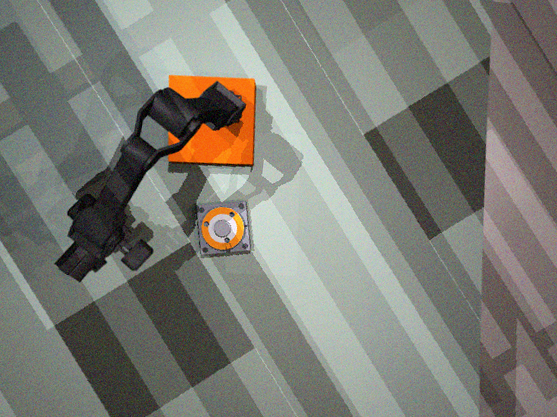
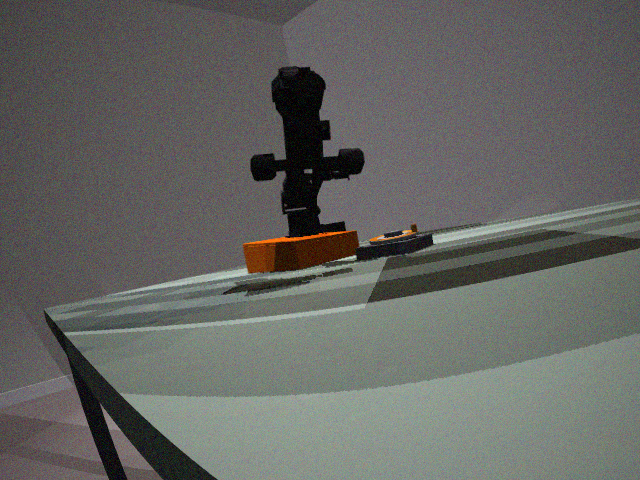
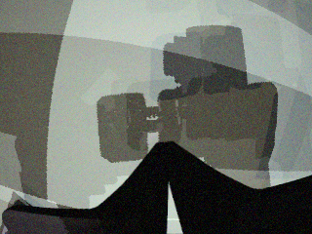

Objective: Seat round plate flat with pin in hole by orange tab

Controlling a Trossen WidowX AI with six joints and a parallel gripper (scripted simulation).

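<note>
Right now my gripper tip is 25 cm to the right of the round plate, 7 cm above it and 2 cm past it. From my gripper tip the other things lie so: base 24 cm to the left, 8 cm below, 4 cm behind.
</note>
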